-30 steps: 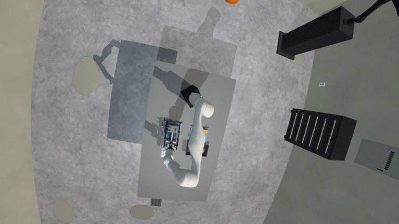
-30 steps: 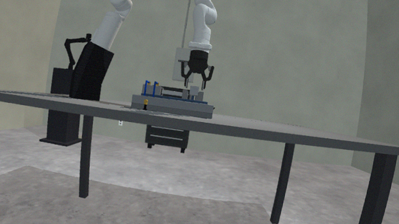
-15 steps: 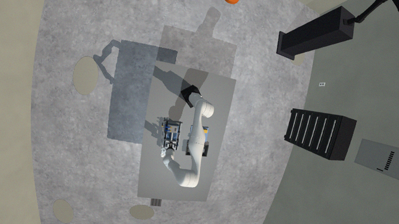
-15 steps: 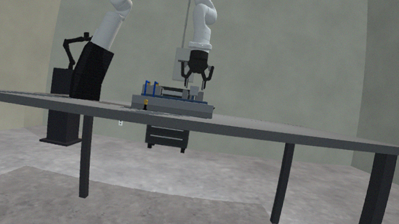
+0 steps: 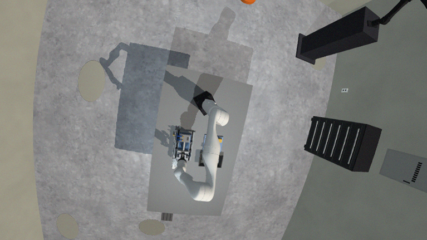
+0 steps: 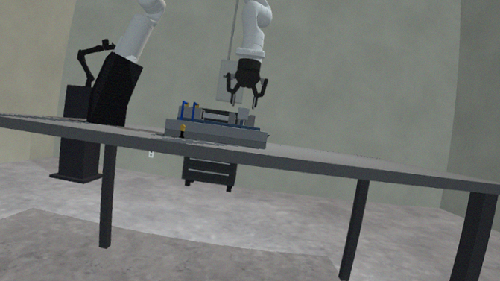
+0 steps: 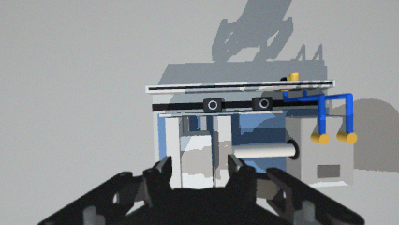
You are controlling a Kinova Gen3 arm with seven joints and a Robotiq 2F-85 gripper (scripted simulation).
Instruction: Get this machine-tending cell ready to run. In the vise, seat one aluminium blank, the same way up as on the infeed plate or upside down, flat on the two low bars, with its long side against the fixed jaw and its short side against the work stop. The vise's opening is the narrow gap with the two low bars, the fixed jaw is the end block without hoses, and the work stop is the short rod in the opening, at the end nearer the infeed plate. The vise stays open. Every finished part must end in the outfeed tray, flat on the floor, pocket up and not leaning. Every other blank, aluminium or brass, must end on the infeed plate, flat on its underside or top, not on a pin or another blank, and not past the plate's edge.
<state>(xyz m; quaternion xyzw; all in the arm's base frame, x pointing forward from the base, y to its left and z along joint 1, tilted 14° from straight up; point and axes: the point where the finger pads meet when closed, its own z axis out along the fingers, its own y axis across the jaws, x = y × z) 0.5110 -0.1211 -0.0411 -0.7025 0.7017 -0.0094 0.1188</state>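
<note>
My hand is 80 mm past the white rod and 60 mm above it. The rest, counted from my hand: brass blank: 330 mm to the left, 170 mm behind, 110 mm below; vise: 90 mm below, 70 mm behind.
</note>
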